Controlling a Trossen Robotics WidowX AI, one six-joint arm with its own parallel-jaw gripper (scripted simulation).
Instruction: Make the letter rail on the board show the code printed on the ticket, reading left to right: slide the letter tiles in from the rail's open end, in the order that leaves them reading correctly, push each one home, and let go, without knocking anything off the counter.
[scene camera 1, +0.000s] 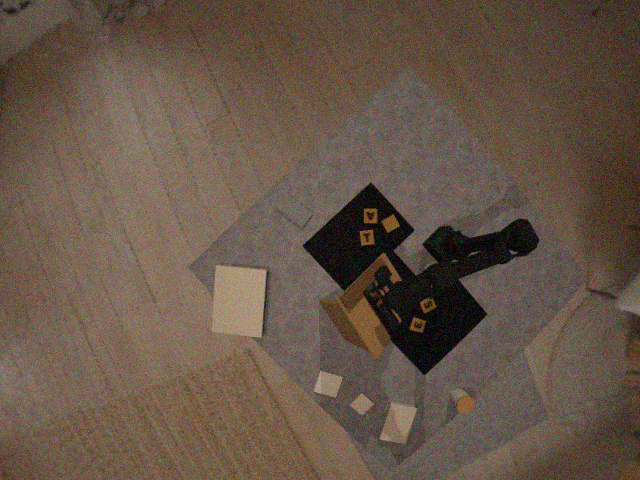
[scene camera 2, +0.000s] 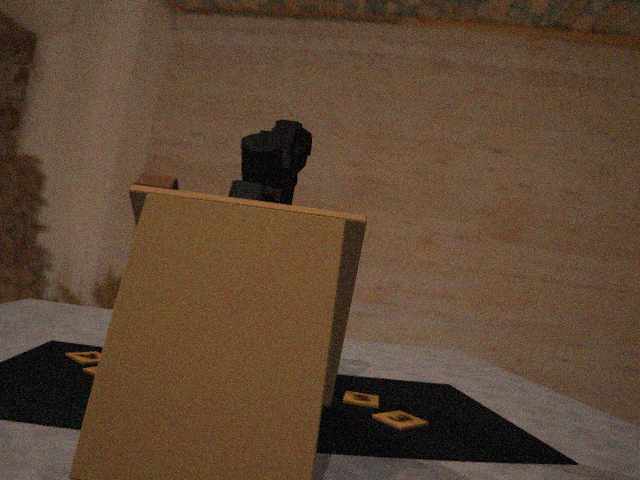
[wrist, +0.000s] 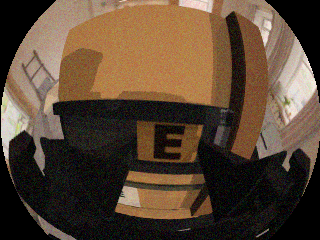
Labels:
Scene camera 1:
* my gripper: 375, 298
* cream box: 240, 294
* tan wooden board: 360, 321
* black mat: 337, 247
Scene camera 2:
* tan wooden board: 224, 344
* black mat: 459, 428
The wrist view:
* my gripper: 168, 141
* tan letter tile e: 156, 141, held by my gripper
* tan wooden board: 115, 69

